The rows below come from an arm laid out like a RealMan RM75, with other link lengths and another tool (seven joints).
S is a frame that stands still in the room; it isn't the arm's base.
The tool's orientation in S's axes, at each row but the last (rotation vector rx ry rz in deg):
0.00 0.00 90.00
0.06 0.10 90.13
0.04 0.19 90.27
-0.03 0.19 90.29
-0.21 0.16 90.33
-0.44 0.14 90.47
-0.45 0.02 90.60
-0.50 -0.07 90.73
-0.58 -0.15 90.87
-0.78 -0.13 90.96
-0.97 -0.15 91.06
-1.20 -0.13 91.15
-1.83 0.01 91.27
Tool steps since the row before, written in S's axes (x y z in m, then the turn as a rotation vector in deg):
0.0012 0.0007 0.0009 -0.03 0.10 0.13
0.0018 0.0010 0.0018 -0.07 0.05 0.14
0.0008 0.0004 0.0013 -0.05 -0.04 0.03
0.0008 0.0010 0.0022 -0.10 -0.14 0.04
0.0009 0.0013 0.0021 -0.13 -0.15 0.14
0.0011 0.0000 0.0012 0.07 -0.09 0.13
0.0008 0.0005 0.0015 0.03 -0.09 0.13
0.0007 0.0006 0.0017 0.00 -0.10 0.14
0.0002 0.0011 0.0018 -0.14 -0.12 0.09
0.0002 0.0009 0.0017 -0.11 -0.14 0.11
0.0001 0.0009 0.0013 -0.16 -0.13 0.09
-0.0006 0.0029 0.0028 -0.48 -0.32 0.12
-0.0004 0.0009 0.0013 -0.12 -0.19 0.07
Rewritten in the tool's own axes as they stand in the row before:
0.0007 -0.0012 0.0009 0.10 0.03 0.13
0.0010 -0.0018 0.0018 0.05 0.07 0.14
0.0004 -0.0008 0.0013 -0.04 0.05 0.03
0.0010 -0.0008 0.0022 -0.14 0.10 0.04
0.0013 -0.0009 0.0021 -0.15 0.13 0.14
0.0000 -0.0011 0.0012 -0.09 -0.07 0.13
0.0005 -0.0008 0.0015 -0.09 -0.03 0.13
0.0006 -0.0007 0.0017 -0.10 0.00 0.14
0.0011 -0.0002 0.0018 -0.12 0.14 0.09
0.0009 -0.0002 0.0017 -0.14 0.11 0.11
0.0009 -0.0001 0.0013 -0.13 0.16 0.09
0.0029 0.0005 0.0028 -0.31 0.48 0.12
0.0009 0.0004 0.0013 -0.19 0.12 0.07

